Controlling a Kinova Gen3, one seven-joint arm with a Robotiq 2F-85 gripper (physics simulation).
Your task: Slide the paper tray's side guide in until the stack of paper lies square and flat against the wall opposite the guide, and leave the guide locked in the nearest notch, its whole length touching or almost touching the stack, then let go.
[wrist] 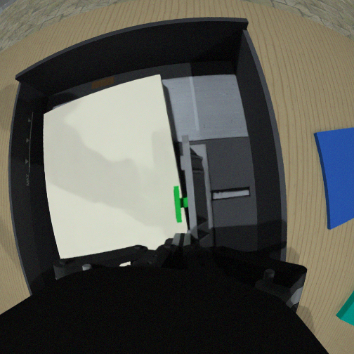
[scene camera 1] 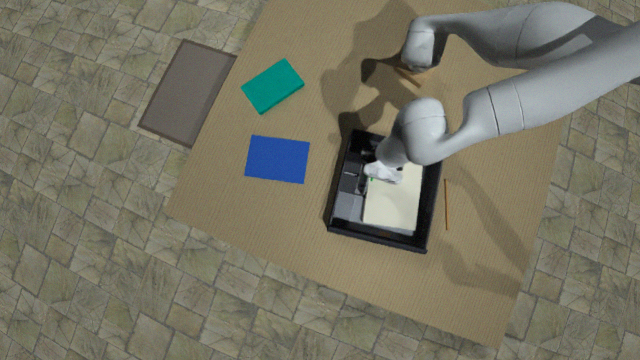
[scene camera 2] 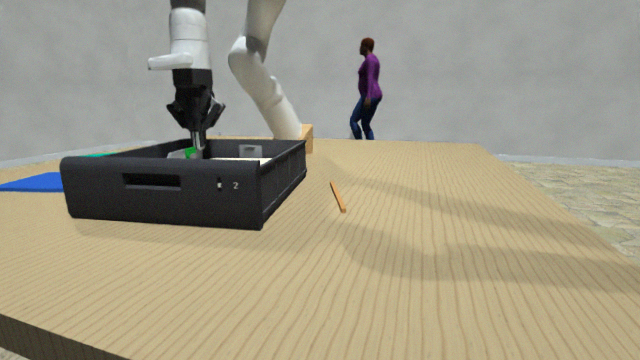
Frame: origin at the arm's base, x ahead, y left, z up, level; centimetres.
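Seen in the pictures: gripper, fingertip midpoint: (scene camera 2: 199,149); arm's base at its link origin: (scene camera 2: 289,134).
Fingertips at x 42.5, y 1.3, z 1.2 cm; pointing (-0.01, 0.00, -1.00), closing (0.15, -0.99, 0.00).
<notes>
Pixels of each thing's top centre, then the offset from my fingertips to it.
- cream paper stack at its top centre: (scene camera 2: 228,169) (scene camera 1: 394,188) dx +3.0, dy +9.7, dz -3.0 cm
- blue slab at its top centre: (scene camera 2: 62,179) (scene camera 1: 276,158) dx +12.0, dy -30.0, dz -6.6 cm
- teal block at its top centre: (scene camera 1: 272,84) dx -11.0, dy -44.8, dz -5.5 cm
- orange stick at its top centre: (scene camera 2: 336,192) (scene camera 1: 447,204) dx -1.5, dy +30.2, dz -6.6 cm
The black paper tray (scene camera 1: 433,205) (scene camera 2: 100,200) (wrist: 264,125) holds the cream paper stack (scene camera 1: 395,205) (scene camera 2: 240,159) (wrist: 110,165). In the wrist view the stack lies toward the left wall, marked MAX, slightly skewed, with a dark strip between them. The grey side guide (wrist: 189,185) stands along part of the stack's right edge; a dark gap there narrows toward the gripper. Its green tab (scene camera 1: 371,179) (scene camera 2: 190,152) (wrist: 177,204) overhangs the paper. My gripper (scene camera 2: 198,146) (wrist: 182,243) is shut and empty, its tips low by the guide's near end. Contact and the notch are hidden.
A blue slab (scene camera 1: 277,159) (scene camera 2: 32,183) (wrist: 340,177) and a teal block (scene camera 1: 272,86) (wrist: 348,312) lie on the guide side of the tray. An orange stick (scene camera 1: 446,205) (scene camera 2: 338,197) lies beyond the opposite wall. A person (scene camera 2: 370,75) stands in the background.
</notes>
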